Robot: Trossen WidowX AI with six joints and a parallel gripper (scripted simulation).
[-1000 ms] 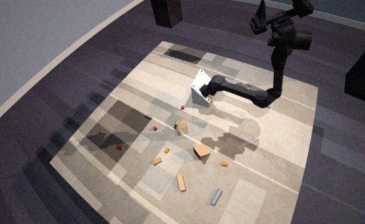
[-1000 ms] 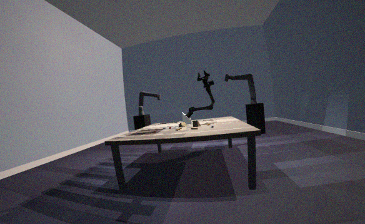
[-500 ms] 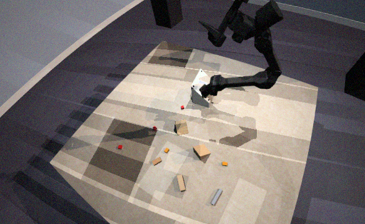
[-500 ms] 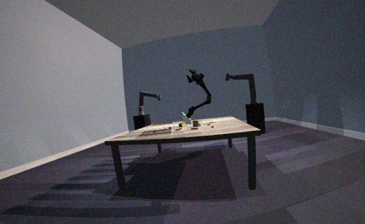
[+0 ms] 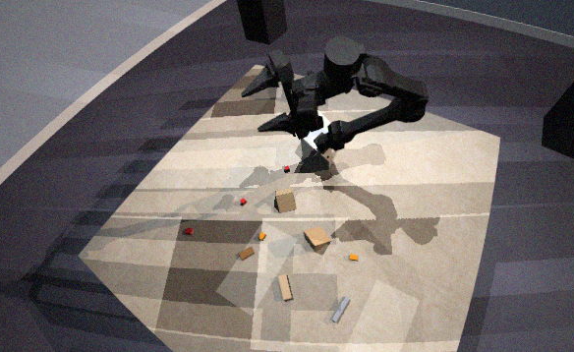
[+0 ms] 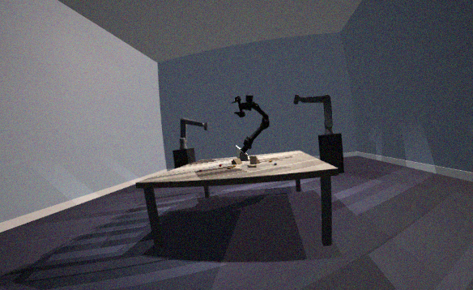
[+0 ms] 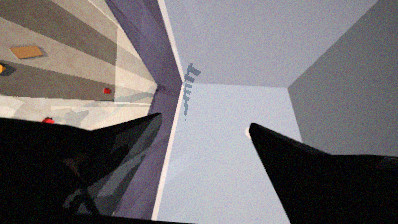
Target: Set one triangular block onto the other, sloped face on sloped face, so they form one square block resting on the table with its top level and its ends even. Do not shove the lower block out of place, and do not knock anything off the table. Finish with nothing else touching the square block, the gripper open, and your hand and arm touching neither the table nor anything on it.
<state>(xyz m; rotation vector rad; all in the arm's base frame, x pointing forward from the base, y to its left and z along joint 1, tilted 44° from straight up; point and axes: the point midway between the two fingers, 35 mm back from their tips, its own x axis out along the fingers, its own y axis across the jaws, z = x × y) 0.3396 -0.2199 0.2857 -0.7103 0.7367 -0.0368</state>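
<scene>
Right now my gripper tip is 70 mm past the wooden block, 30 mm to the left of it and 480 mm above it. From my gripper tip the other things lie so: grey bar 150 mm ahead, 320 mm to the left, 490 mm below.
</scene>
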